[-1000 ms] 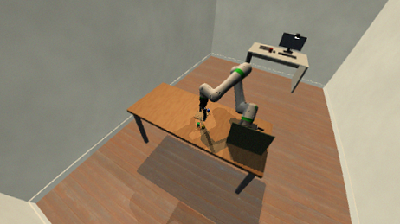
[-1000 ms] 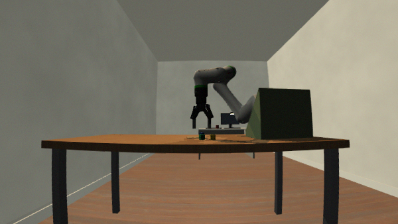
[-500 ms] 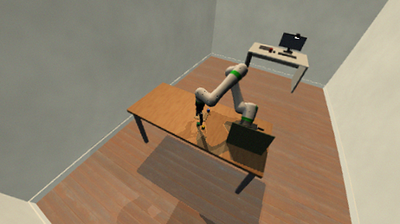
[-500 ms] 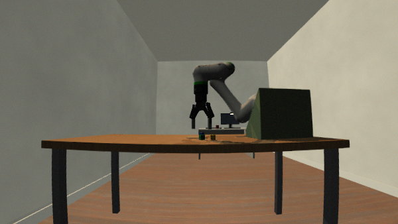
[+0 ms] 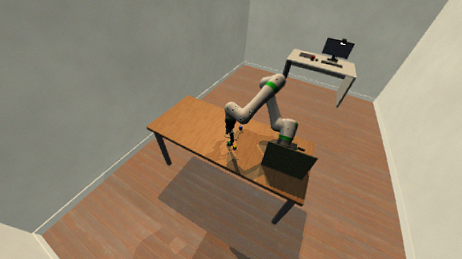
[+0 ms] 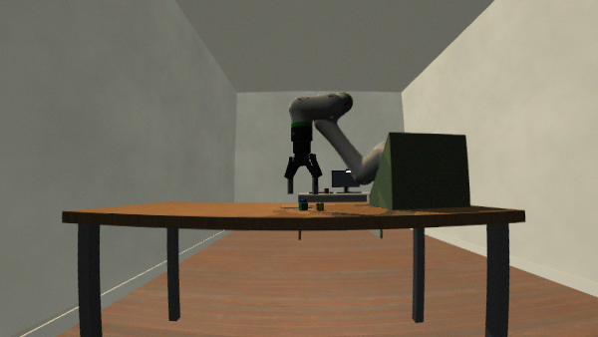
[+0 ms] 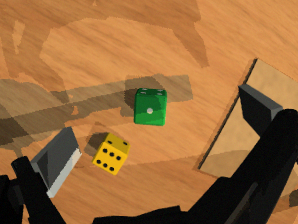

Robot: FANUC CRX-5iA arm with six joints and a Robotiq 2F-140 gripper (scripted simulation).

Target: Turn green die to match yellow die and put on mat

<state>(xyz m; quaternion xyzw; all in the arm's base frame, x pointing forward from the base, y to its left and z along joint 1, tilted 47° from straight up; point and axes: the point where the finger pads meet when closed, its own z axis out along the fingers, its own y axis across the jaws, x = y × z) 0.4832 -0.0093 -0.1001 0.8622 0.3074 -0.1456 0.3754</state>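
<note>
My hand is 6 cm above the green die and 1 cm to the right of it. Also, from my hand: blue die (25 cm to the right, 6 cm below, 3 cm behind); yellow die (7 cm behind, 6 cm below, 2 cm to the left); pale mat (15 cm to the right, 7 cm below, 2 cm ahead).
</note>
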